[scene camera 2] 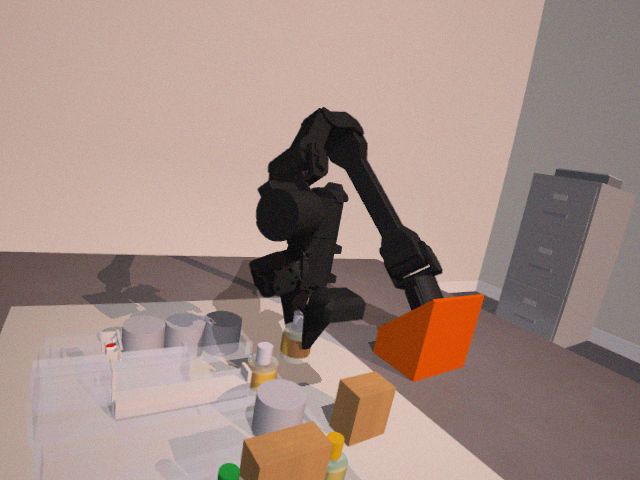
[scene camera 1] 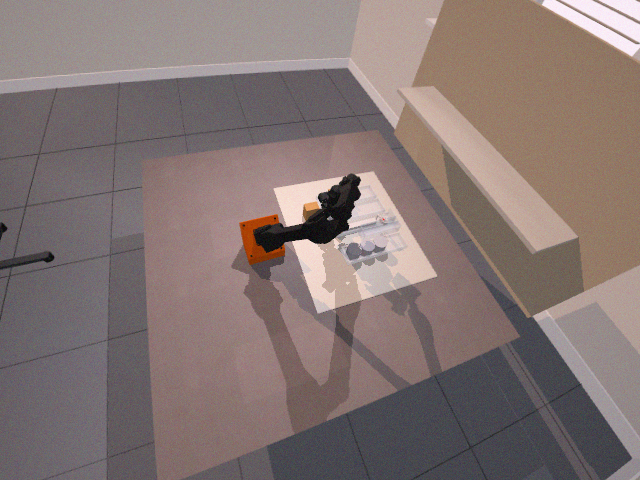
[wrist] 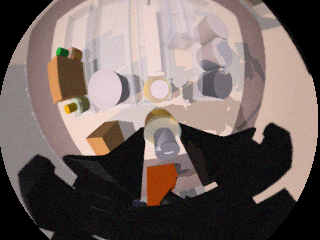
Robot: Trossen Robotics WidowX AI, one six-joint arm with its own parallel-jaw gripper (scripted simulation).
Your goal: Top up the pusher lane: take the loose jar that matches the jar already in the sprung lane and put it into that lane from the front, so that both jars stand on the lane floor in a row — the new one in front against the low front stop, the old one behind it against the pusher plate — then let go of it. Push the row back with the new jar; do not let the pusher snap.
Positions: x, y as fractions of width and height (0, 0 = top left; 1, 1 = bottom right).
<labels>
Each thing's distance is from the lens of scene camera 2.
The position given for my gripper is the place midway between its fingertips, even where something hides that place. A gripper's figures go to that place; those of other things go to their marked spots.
my gripper (scene camera 2: 0.46, 0.71): 55 cm
jar (scene camera 2: 0.46, 0.73): 53 cm
jar (scene camera 2: 0.41, 0.76): 53 cm
</labels>
